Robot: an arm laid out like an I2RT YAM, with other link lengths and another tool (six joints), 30 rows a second.
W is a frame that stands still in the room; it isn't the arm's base.
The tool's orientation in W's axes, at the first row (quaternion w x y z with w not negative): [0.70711 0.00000 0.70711 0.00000]
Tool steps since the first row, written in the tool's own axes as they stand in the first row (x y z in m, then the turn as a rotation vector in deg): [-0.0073 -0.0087 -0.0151 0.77 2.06 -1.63]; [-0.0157 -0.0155 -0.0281 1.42 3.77 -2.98]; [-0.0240 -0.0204 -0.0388 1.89 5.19 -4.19]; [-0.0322 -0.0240 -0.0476 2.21 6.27 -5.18]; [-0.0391 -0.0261 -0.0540 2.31 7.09 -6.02]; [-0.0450 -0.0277 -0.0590 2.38 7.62 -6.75]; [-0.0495 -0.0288 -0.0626 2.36 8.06 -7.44]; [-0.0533 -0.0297 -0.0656 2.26 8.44 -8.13]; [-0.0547 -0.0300 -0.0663 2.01 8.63 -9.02]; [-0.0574 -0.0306 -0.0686 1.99 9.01 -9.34]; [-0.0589 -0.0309 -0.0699 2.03 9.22 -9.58]
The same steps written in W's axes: [-0.0151 -0.0087 0.0073 -1.63 2.06 -0.77]; [-0.0281 -0.0155 0.0157 -2.98 3.77 -1.42]; [-0.0388 -0.0204 0.0240 -4.19 5.19 -1.89]; [-0.0476 -0.0240 0.0322 -5.18 6.27 -2.21]; [-0.0540 -0.0261 0.0391 -6.02 7.09 -2.31]; [-0.0590 -0.0277 0.0450 -6.75 7.62 -2.38]; [-0.0626 -0.0288 0.0495 -7.44 8.06 -2.36]; [-0.0656 -0.0297 0.0533 -8.13 8.44 -2.26]; [-0.0663 -0.0300 0.0547 -9.02 8.63 -2.01]; [-0.0686 -0.0306 0.0574 -9.34 9.01 -1.99]; [-0.0699 -0.0309 0.0589 -9.58 9.22 -2.03]
